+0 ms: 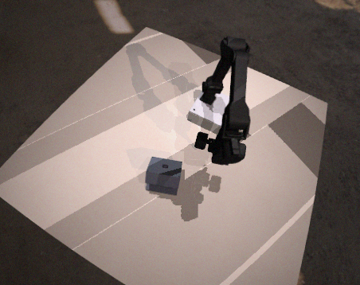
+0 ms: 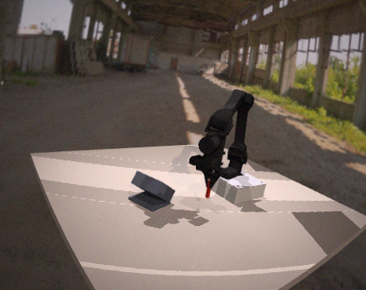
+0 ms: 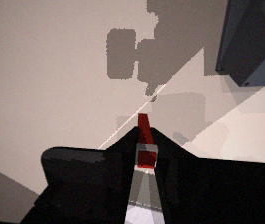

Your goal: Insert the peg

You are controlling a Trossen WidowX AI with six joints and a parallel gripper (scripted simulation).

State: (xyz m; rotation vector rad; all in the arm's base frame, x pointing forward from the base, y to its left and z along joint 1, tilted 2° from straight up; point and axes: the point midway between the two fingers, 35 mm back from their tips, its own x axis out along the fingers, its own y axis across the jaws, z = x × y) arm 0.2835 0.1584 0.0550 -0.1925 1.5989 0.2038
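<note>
Now: the sloped grey panel 15 cm to the right of my gripper tip, 15 cm ahead of it and 4 cm below it. From my gripper tip the other things lie so: red peg 2 cm above.
</note>
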